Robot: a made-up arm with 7 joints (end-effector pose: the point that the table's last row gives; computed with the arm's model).
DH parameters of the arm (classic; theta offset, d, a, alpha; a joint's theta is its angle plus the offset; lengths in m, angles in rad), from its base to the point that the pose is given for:
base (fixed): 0 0 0 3.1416
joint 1: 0 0.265 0.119 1.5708
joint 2: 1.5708 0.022 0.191 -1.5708
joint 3: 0 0.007 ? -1.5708
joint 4: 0 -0.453 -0.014 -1.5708
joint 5: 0 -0.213 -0.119 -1.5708
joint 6: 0 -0.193 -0.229 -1.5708
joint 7: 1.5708 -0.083 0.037 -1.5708
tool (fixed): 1.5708 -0.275 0 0
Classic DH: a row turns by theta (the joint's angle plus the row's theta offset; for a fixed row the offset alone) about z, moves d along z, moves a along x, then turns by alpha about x.
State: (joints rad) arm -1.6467 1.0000 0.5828 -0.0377 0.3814 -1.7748 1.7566
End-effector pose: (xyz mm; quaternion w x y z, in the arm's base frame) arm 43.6 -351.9 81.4 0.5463 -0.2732 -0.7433 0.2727
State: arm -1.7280 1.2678 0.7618 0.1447 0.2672 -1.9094 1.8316
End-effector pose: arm 119.3 -302.6 180.2 0.4829 -0.1309 -0.7926 0.3485
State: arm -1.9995 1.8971 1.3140 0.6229 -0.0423 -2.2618 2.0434
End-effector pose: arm 326.9 107.3 259.8 0.4808 0.2876 -0.5995 0.5716
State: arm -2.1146 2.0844 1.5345 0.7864 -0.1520 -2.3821 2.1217
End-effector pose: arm 315.7 297.9 173.4 0.5234 0.3684 -0.4269 0.6388
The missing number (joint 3, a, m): 0.029
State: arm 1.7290 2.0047 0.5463 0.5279 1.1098 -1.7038 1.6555
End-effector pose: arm -118.9 449.6 298.4 0.2863 -0.2465 0.6054 -0.7005
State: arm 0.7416 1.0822 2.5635 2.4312 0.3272 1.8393 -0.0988
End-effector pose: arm -137.8 -277.9 -517.9 0.4218 -0.5210 0.3904 0.6311
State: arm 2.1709 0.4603 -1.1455 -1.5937 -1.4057 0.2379 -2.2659
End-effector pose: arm 68.5 -588.7 299.7 0.0330 0.9573 -0.0822 -0.2752
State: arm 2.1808 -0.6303 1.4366 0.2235 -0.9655 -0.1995 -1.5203
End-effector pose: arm -144.9 -518.1 -1132.8 0.4236 -0.4766 0.2745 -0.7198
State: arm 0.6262 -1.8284 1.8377 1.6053 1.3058 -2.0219 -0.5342
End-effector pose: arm 199.9 -495.2 -161.8 0.0844 -0.2885 -0.3408 0.8908
